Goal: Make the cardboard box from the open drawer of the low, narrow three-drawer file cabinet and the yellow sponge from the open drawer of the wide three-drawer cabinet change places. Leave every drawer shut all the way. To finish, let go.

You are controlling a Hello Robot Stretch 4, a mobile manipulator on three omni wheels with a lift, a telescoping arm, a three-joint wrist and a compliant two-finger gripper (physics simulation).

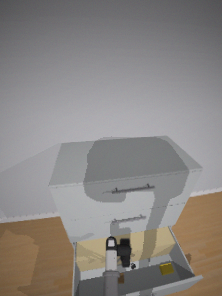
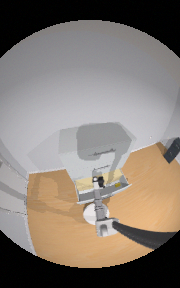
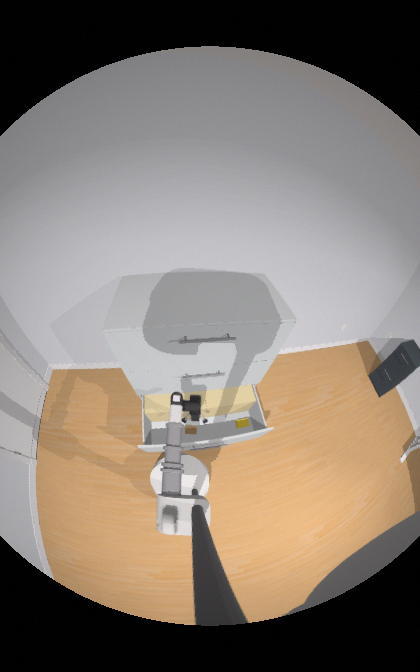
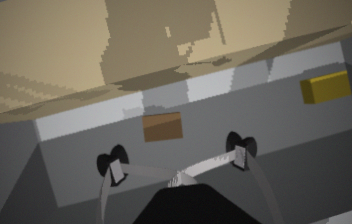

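Observation:
The brown cardboard box [image 1: 121, 278] [image 3: 190, 429] [image 4: 163, 127] lies on the floor of the wide cabinet's open bottom drawer [image 1: 189, 284] [image 3: 250, 437], left of its middle. The yellow sponge [image 1: 166, 269] [image 2: 118, 185] [image 3: 242, 423] [image 4: 326, 87] lies in the same drawer, near its right end. My gripper [image 3: 194, 421] [image 4: 176, 151] is open and empty, pointing down above the box, with a gap between fingertips and box. The wide light-grey cabinet [image 1: 125, 157] [image 3: 145, 350] has its upper two drawers shut. The low dark file cabinet [image 2: 172, 150] [image 3: 395, 372] stands at the far right; no drawer visibly sticks out, but its lower part is hard to make out.
My arm [image 3: 172, 460] reaches over the open drawer's front panel. My round white base [image 3: 160, 477] stands close in front of that drawer. Wooden floor [image 3: 320, 450] lies between the wide cabinet and the file cabinet. A wall is behind the wide cabinet.

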